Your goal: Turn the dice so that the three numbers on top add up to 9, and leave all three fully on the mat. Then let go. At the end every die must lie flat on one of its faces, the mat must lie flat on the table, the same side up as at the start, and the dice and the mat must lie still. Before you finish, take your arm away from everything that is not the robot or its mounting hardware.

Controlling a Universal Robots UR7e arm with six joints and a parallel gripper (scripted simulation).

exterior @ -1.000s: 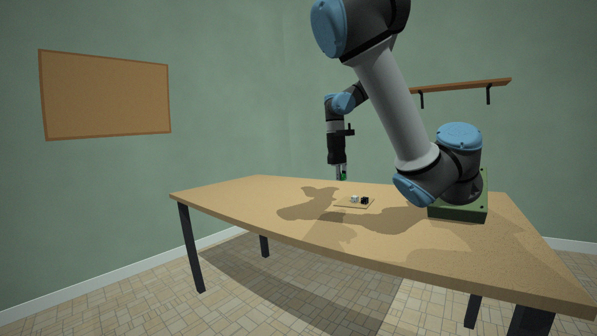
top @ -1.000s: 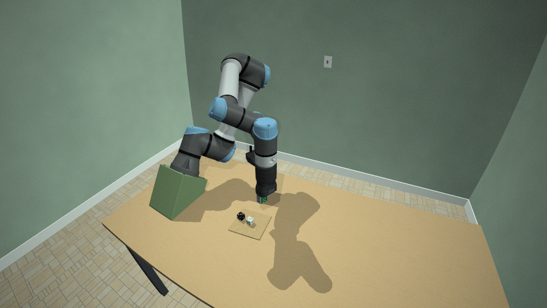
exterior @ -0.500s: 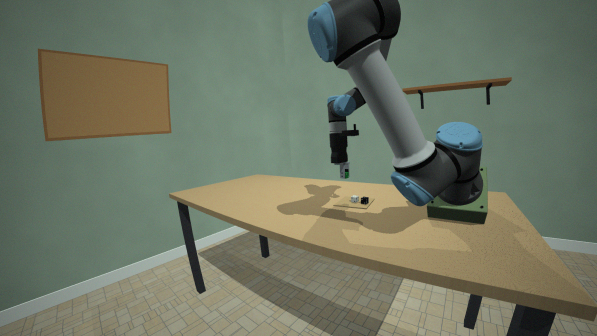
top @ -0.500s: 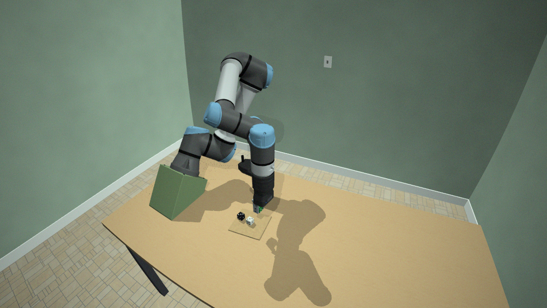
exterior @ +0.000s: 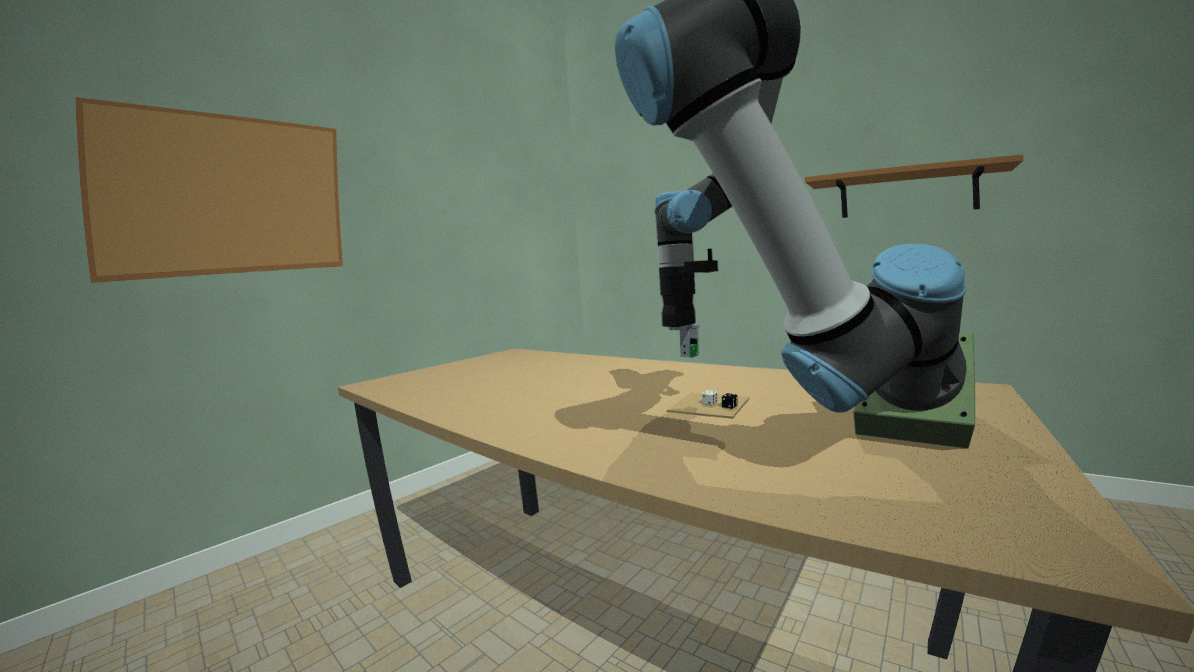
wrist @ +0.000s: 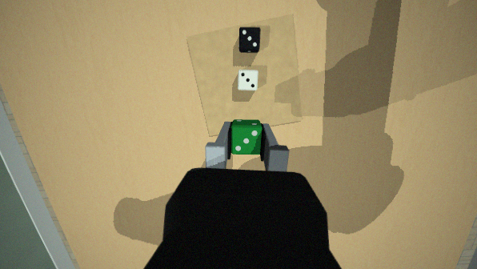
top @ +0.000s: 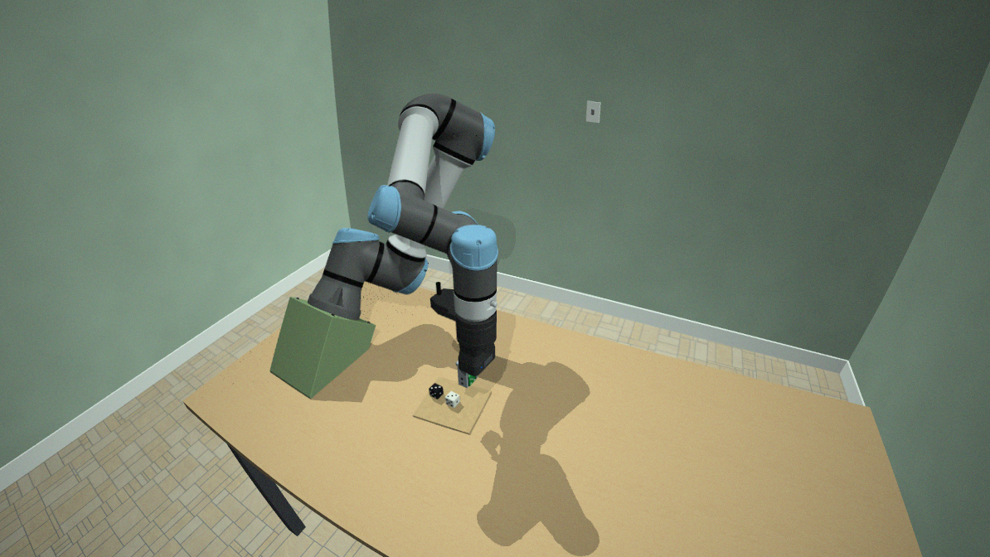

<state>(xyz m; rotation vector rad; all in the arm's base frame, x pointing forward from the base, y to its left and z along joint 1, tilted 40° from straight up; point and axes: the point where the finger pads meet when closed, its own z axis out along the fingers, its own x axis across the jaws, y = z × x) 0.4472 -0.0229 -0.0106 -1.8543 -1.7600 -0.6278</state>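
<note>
Right now the white die is 110 mm below my hand and 50 mm behind it. Also, from my hand: green die 10 mm below; black die 110 mm below, 100 mm behind, 10 mm to the left; tan mat 120 mm below, 50 mm behind.
</note>
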